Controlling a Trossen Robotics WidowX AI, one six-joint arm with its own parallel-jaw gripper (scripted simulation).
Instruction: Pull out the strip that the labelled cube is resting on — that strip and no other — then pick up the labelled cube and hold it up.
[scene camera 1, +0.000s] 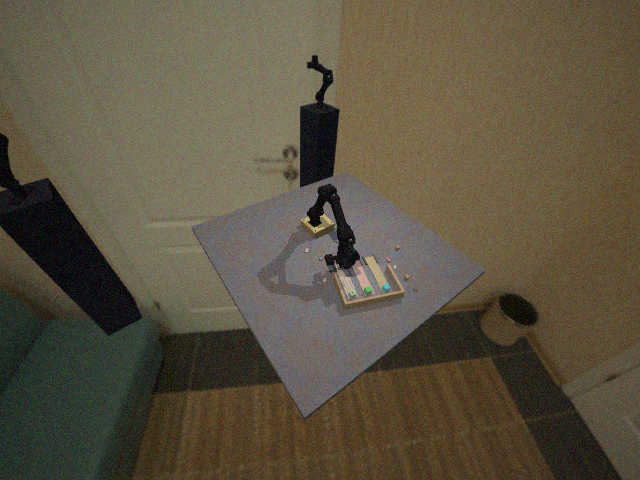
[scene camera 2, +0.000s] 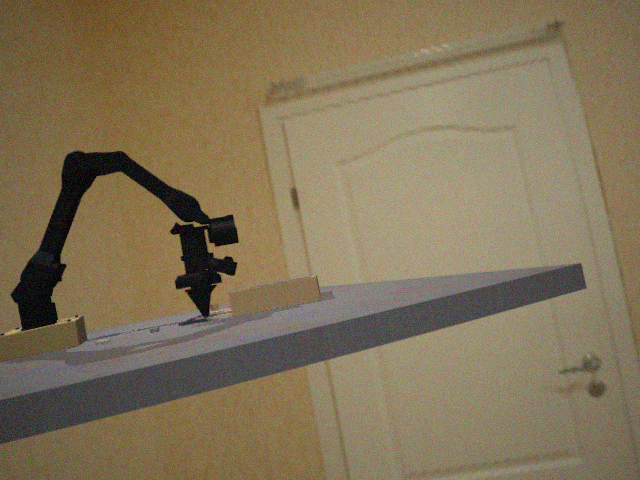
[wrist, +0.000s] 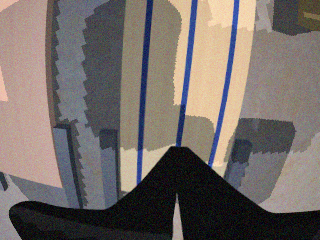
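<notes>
There is my gripper (scene camera 2: 206, 317), and the wrist view gives me that same gripper (wrist: 177, 154). I can also see a strip (wrist: 183, 79).
</notes>
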